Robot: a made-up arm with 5 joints.
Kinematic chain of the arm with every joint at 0, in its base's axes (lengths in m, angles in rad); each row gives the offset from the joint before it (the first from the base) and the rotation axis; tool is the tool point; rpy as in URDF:
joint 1: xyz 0.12 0.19 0 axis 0.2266 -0.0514 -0.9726
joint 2: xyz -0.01 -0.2 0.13 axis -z
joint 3: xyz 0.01 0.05 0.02 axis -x
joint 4: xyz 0 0.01 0.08 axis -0.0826 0.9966 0.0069
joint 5: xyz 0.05 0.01 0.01 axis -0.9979 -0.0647 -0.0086
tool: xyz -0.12 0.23 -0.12 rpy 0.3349 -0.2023 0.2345
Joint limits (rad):
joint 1: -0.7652..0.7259
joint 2: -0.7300..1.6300
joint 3: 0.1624..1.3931
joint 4: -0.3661..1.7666
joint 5: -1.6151..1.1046
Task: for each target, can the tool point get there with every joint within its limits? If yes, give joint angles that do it. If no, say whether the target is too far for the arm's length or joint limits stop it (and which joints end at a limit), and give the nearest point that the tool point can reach.
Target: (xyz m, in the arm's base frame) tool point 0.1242 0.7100 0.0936
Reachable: no: joint limits stop it (at a limit: joint 1, joint 5) | nearest point 0.1698 0.4647 0.1244 | short by 0.251 m
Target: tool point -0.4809 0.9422 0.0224
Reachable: no: too far | nearest point -0.1626 0.3969 0.0944 | short by 0.635 m
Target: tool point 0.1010 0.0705 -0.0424
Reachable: yes | joints -0.4033 0.0646 0.6914 0.0200 0.4888
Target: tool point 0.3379 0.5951 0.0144
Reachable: no: joint limits stop it (at a limit: joint 1, joint 5) | nearest point 0.3124 0.4516 0.0605 | short by 0.153 m
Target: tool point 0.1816 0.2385 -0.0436
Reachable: yes | joints -0.3942 0.5848 0.7885 -0.1142 -0.1386
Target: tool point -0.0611 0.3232 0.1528
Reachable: yes | joints 0.1533 -0.5466 0.4395 1.5193 -0.4975
